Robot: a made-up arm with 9 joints. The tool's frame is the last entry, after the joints. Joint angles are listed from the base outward. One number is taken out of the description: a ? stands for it. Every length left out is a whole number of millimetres.
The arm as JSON. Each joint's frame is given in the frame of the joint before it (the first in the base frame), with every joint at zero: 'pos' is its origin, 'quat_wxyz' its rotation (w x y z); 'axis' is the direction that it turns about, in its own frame. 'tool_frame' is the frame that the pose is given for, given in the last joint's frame.
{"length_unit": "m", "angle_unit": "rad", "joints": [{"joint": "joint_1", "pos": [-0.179, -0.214, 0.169], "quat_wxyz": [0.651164, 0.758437, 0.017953, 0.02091], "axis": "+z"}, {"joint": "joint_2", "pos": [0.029, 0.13, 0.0], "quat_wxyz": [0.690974, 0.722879, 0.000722, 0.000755], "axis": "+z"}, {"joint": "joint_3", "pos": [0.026, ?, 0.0], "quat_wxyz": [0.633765, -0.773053, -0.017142, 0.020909], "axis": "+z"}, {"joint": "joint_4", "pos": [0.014, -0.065, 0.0], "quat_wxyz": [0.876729, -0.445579, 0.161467, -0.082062], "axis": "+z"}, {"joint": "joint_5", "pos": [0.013, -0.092, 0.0], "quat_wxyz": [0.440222, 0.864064, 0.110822, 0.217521], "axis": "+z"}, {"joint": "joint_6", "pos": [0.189, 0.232, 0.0], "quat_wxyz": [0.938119, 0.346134, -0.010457, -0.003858], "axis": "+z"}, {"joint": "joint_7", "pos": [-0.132, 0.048, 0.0], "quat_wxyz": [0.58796, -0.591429, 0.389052, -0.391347], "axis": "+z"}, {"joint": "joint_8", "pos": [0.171, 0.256, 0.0], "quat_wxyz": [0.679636, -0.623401, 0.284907, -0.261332], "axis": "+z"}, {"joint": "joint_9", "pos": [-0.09, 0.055, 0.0], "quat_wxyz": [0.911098, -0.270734, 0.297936, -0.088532], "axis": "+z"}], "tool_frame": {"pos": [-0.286, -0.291, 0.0], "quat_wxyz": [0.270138, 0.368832, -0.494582, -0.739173]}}
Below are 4 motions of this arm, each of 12 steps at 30 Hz.
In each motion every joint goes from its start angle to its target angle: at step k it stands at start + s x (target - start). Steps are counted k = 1, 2, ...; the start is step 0. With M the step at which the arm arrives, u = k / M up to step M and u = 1 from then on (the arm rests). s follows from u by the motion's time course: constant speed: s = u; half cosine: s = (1 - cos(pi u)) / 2; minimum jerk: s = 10 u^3 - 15 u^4 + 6 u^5.
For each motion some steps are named. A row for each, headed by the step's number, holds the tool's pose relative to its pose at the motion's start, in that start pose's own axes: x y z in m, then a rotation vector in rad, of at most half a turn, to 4 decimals.
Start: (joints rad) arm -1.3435 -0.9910 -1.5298 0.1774 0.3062 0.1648 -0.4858 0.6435 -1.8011
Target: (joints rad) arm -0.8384 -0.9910 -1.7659 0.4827 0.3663 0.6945 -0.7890 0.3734 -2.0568
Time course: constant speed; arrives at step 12
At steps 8, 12:
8: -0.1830 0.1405 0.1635 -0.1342 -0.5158 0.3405
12: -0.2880 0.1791 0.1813 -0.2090 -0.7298 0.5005

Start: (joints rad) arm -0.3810 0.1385 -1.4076 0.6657 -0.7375 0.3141 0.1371 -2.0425 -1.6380
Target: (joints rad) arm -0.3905 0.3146 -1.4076 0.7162 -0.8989 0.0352 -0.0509 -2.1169 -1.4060
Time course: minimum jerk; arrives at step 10
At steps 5, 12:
5: 0.0351 -0.0636 -0.0578 -0.1533 0.0965 -0.1356
12: 0.0588 -0.1442 -0.0984 -0.3031 0.1735 -0.2815

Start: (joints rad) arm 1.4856 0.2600 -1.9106 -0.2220 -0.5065 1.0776 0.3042 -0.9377 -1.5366
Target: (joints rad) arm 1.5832 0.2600 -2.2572 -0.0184 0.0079 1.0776 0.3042 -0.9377 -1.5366
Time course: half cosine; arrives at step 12
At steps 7, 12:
7: -0.0751 0.0119 -0.0426 -0.1267 -0.0152 0.1695
12: -0.1253 0.0147 -0.0666 -0.1950 -0.0256 0.2805

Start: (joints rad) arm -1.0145 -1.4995 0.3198 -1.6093 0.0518 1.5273 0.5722 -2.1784 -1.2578
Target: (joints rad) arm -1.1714 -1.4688 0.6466 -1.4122 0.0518 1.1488 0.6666 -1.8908 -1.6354
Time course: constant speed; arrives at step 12
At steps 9, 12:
9: -0.0699 -0.0921 -0.1186 0.2221 0.4296 -0.2847
12: -0.1223 -0.1042 -0.1485 0.2564 0.5815 -0.3550

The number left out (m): -0.091
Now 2 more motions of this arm.
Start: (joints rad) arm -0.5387 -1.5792 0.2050 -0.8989 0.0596 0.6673 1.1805 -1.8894 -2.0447
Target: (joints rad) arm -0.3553 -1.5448 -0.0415 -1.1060 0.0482 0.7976 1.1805 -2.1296 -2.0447
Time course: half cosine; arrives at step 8
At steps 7, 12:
7: 0.0211 0.0269 0.1404 -0.0002 -0.6895 0.0731
12: 0.0187 0.0283 0.1445 -0.0033 -0.7167 0.0786

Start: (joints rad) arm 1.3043 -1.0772 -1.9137 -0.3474 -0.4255 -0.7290 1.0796 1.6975 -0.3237
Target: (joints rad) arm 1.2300 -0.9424 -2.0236 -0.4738 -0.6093 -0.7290 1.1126 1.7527 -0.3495
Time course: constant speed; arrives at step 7
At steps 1, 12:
1: -0.0023 -0.0296 0.0339 0.0550 -0.0168 -0.0111
12: -0.0335 -0.2434 0.2021 0.3923 -0.1169 -0.0759

